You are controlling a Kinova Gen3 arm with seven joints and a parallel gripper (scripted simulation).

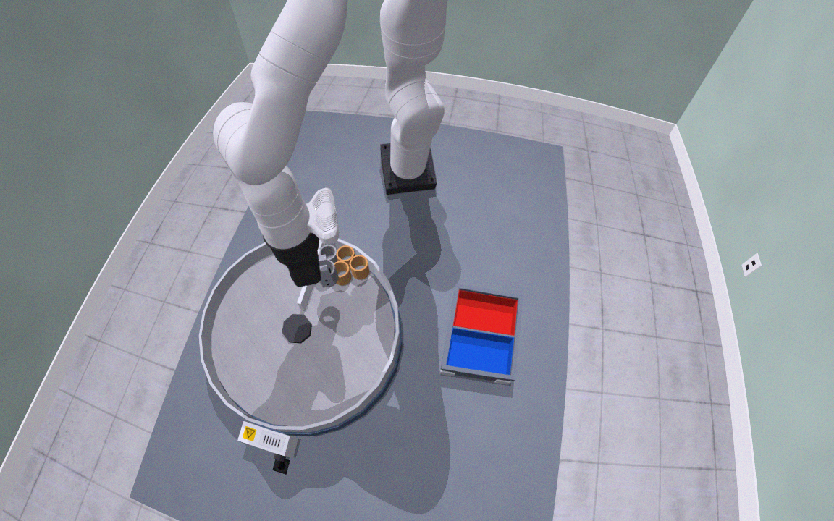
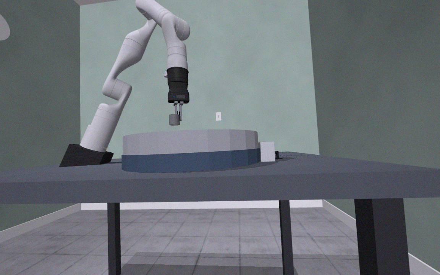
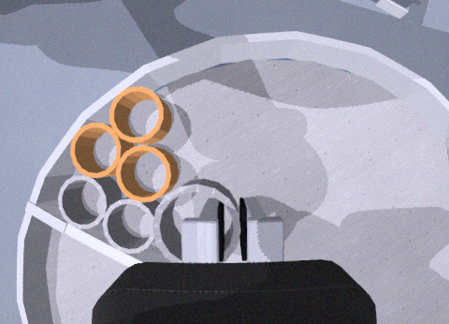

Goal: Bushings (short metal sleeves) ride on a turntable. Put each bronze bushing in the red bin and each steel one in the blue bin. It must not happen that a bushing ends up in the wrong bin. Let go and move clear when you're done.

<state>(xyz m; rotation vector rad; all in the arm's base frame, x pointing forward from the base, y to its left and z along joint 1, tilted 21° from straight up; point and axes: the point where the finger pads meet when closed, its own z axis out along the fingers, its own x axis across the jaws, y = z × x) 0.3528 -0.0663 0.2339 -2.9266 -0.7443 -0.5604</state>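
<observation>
My hand is 300 mm to the right of the grey tray, 150 mm above it and 30 mm past it. Round my hand: turntable (120 mm below, 80 mm ahead, 60 mm to the right).
</observation>
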